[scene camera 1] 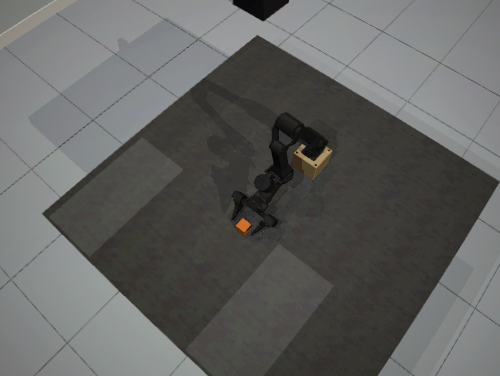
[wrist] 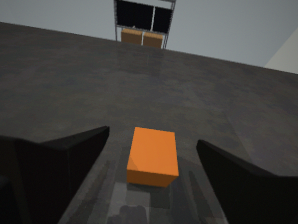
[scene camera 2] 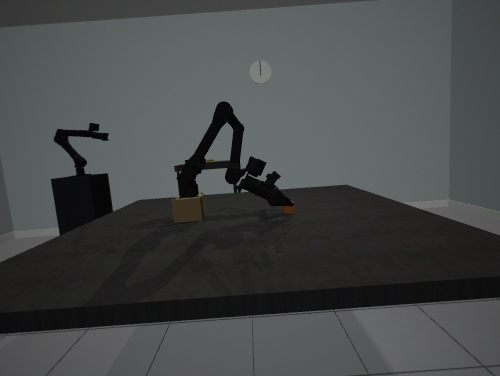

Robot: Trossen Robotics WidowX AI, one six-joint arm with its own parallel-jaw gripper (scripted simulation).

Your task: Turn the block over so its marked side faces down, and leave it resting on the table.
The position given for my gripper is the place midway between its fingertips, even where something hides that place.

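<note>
In scene camera 1 I find my gripper (scene camera 1: 241, 227), which is open and holds nothing. The wrist view gives me the gripper again (wrist: 154, 137), and there I also see an orange block (wrist: 152, 161).
</note>
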